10 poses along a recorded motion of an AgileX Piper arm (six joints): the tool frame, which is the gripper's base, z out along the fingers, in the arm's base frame.
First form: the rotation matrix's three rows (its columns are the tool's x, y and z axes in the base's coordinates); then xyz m. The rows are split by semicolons.
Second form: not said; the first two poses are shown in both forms.
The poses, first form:
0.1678 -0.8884 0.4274; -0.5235 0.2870 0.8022; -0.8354 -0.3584 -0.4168; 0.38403 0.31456 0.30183
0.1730 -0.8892 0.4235; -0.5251 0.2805 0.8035; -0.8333 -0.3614 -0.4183; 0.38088 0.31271 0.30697
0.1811 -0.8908 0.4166; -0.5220 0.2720 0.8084; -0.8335 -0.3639 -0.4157; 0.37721 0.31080 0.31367
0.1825 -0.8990 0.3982; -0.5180 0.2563 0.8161; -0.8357 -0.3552 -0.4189; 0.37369 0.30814 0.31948
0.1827 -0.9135 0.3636; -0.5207 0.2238 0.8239; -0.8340 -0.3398 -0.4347; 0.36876 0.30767 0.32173
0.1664 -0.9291 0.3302; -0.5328 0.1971 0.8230; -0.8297 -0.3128 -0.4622; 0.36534 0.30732 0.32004
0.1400 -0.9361 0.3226; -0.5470 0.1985 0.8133; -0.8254 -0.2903 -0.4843; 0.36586 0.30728 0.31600
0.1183 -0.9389 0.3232; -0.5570 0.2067 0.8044; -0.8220 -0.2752 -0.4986; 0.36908 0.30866 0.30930
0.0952 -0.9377 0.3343; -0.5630 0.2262 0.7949; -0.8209 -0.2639 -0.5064; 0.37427 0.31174 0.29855
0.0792 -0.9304 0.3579; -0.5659 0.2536 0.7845; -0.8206 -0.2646 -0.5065; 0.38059 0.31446 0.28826
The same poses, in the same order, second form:
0.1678 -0.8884 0.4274 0.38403; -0.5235 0.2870 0.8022 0.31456; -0.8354 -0.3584 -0.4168 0.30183; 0 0 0 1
0.1730 -0.8892 0.4235 0.38088; -0.5251 0.2805 0.8035 0.31271; -0.8333 -0.3614 -0.4183 0.30697; 0 0 0 1
0.1811 -0.8908 0.4166 0.37721; -0.5220 0.2720 0.8084 0.31080; -0.8335 -0.3639 -0.4157 0.31367; 0 0 0 1
0.1825 -0.8990 0.3982 0.37369; -0.5180 0.2563 0.8161 0.30814; -0.8357 -0.3552 -0.4189 0.31948; 0 0 0 1
0.1827 -0.9135 0.3636 0.36876; -0.5207 0.2238 0.8239 0.30767; -0.8340 -0.3398 -0.4347 0.32173; 0 0 0 1
0.1664 -0.9291 0.3302 0.36534; -0.5328 0.1971 0.8230 0.30732; -0.8297 -0.3128 -0.4622 0.32004; 0 0 0 1
0.1400 -0.9361 0.3226 0.36586; -0.5470 0.1985 0.8133 0.30728; -0.8254 -0.2903 -0.4843 0.31600; 0 0 0 1
0.1183 -0.9389 0.3232 0.36908; -0.5570 0.2067 0.8044 0.30866; -0.8220 -0.2752 -0.4986 0.30930; 0 0 0 1
0.0952 -0.9377 0.3343 0.37427; -0.5630 0.2262 0.7949 0.31174; -0.8209 -0.2639 -0.5064 0.29855; 0 0 0 1
0.0792 -0.9304 0.3579 0.38059; -0.5659 0.2536 0.7845 0.31446; -0.8206 -0.2646 -0.5065 0.28826; 0 0 0 1

